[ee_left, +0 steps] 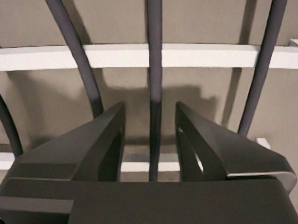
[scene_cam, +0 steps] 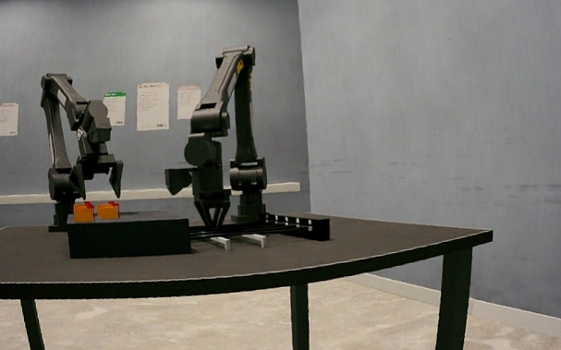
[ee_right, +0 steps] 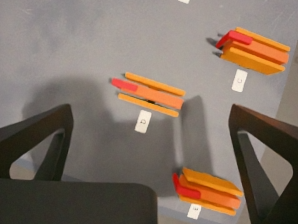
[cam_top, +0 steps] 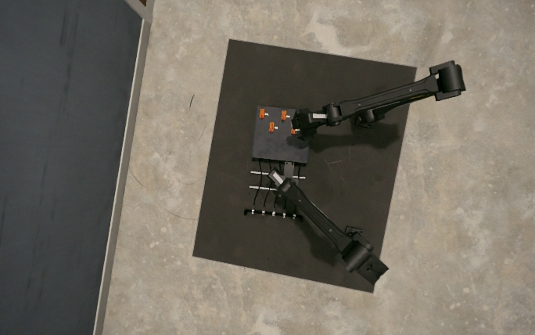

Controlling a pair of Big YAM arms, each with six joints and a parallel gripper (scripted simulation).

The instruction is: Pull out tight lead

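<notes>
Right now my right hand is 20 mm short of the orange handle, 10 mm to the right of it and 50 mm above it.
</notes>
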